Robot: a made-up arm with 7 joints. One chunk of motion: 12 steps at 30 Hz.
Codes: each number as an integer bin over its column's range. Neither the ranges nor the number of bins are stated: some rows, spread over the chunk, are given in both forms.
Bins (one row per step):
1: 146 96 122 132 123 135
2: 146 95 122 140 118 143
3: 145 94 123 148 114 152
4: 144 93 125 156 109 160
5: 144 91 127 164 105 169
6: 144 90 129 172 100 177
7: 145 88 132 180 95 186
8: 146 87 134 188 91 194
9: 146 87 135 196 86 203
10: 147 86 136 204 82 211
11: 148 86 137 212 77 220
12: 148 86 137 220 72 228
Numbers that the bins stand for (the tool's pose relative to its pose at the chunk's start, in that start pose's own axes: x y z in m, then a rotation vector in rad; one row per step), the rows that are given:
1: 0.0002 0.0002 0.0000 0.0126 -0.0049 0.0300
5: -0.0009 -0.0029 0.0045 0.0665 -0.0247 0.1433
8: 0.0002 -0.0054 0.0109 0.1070 -0.0401 0.2267
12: 0.0013 -0.0060 0.0136 0.1610 -0.0609 0.3400
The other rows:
2: 0.0002 -0.0004 0.0000 0.0261 -0.0104 0.0567
3: -0.0004 -0.0010 0.0009 0.0396 -0.0148 0.0867
4: -0.0009 -0.0016 0.0027 0.0531 -0.0203 0.1133
6: -0.0009 -0.0035 0.0064 0.0800 -0.0302 0.1700
7: -0.0004 -0.0048 0.0091 0.0935 -0.0357 0.2000
9: 0.0002 -0.0054 0.0118 0.1205 -0.0456 0.2567
10: 0.0007 -0.0060 0.0127 0.1340 -0.0500 0.2833
11: 0.0013 -0.0060 0.0136 0.1475 -0.0555 0.3133

